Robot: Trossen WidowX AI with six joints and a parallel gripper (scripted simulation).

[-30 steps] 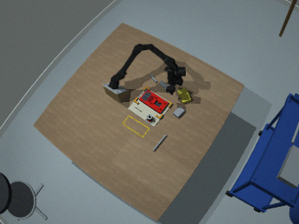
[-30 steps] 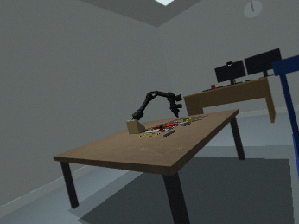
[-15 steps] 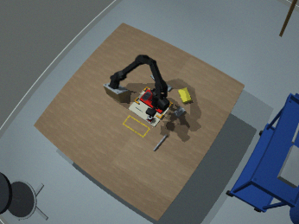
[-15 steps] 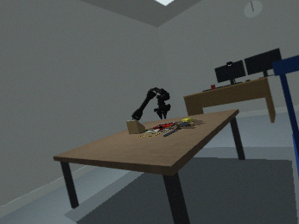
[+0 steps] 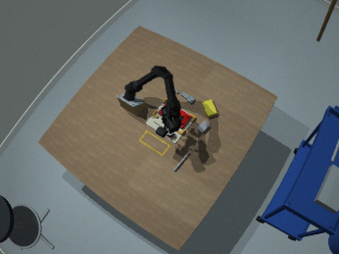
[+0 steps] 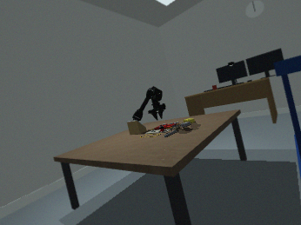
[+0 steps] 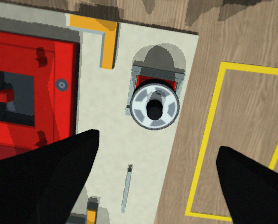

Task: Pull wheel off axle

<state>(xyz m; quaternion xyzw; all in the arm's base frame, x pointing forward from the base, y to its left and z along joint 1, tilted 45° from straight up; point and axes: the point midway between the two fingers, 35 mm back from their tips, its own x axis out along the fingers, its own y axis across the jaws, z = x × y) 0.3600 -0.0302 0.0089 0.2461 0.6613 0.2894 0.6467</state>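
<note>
My gripper tip is 70 mm above the dark wheel. The rest, counted from my gripper tip: grey rod: 170 mm ahead, 100 mm to the right, 100 mm below; grey block: 140 mm ahead, 170 mm to the left, 100 mm below; yellow block: 100 mm ahead, 310 mm to the left, 100 mm below.
</note>
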